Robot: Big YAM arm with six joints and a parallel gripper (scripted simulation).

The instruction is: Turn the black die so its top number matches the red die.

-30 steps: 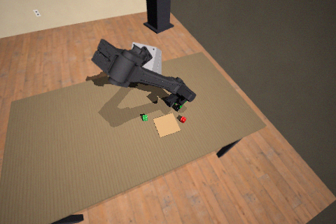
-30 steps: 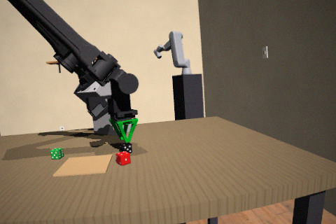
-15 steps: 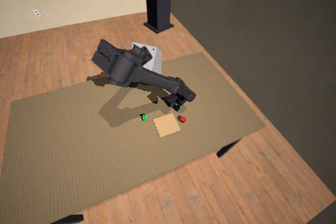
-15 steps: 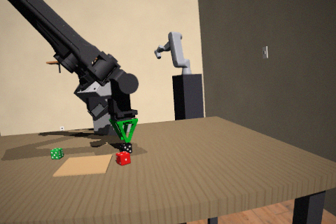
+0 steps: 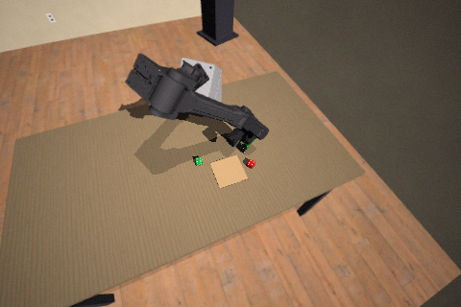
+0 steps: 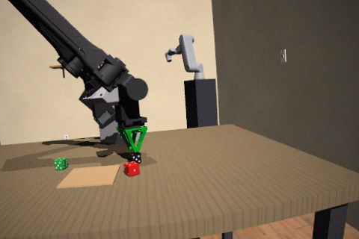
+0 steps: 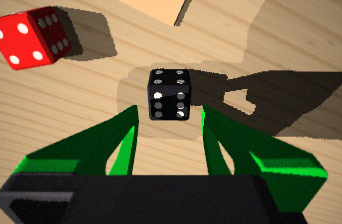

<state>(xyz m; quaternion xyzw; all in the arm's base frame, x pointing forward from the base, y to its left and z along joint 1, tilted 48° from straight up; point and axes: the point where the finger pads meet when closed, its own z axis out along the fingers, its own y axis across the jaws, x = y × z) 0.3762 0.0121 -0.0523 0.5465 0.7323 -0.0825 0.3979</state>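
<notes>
Right now the black die is 30 mm below my hand. Also, from my hand: red die: 90 mm ahead, 30 mm to the right, 30 mm below; then tan mat: 50 mm ahead, 140 mm to the right, 50 mm below; then green die: 80 mm behind, 220 mm to the right, 30 mm below.
</notes>
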